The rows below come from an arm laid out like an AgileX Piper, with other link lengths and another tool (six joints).
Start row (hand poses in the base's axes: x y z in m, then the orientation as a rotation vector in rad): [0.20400 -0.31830 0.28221 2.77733 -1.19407 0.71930]
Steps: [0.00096 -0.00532 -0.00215 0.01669 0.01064 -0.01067]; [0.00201 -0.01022 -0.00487 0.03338 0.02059 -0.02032]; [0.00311 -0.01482 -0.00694 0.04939 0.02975 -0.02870]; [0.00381 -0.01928 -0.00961 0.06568 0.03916 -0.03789]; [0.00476 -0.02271 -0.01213 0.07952 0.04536 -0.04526]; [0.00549 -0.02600 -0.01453 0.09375 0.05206 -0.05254]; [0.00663 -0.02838 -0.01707 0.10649 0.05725 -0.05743]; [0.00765 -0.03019 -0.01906 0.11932 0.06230 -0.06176]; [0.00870 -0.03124 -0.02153 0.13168 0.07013 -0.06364]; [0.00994 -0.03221 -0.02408 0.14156 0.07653 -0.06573]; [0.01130 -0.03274 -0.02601 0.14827 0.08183 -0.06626]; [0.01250 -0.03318 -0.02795 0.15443 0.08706 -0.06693]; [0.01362 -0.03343 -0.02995 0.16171 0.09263 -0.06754]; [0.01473 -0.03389 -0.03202 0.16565 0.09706 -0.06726]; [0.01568 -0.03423 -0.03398 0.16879 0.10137 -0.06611]
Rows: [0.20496 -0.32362 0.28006 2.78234 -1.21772 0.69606]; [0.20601 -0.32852 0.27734 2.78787 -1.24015 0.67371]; [0.20711 -0.33312 0.27527 2.79363 -1.26059 0.65272]; [0.20781 -0.33758 0.27260 -2.79719 1.28153 -0.63066]; [0.20876 -0.34101 0.27008 -2.78692 1.29284 -0.61153]; [0.20949 -0.34430 0.26768 -2.77657 1.30392 -0.59150]; [0.21063 -0.34668 0.26514 -2.76737 1.31122 -0.57468]; [0.21165 -0.34849 0.26315 -2.75815 1.31758 -0.55803]; [0.21270 -0.34954 0.26068 -2.75211 1.32061 -0.53811]; [0.21394 -0.35051 0.25813 -2.74702 1.32383 -0.52204]; [0.21530 -0.35104 0.25620 -2.74452 1.32481 -0.50989]; [0.21650 -0.35148 0.25426 -2.74233 1.32598 -0.49826]; [0.21762 -0.35173 0.25226 -2.73940 1.32701 -0.48535]; [0.21873 -0.35219 0.25019 -2.73893 1.32682 -0.47649]; [0.21968 -0.35253 0.24823 -2.73943 1.32539 -0.46840]
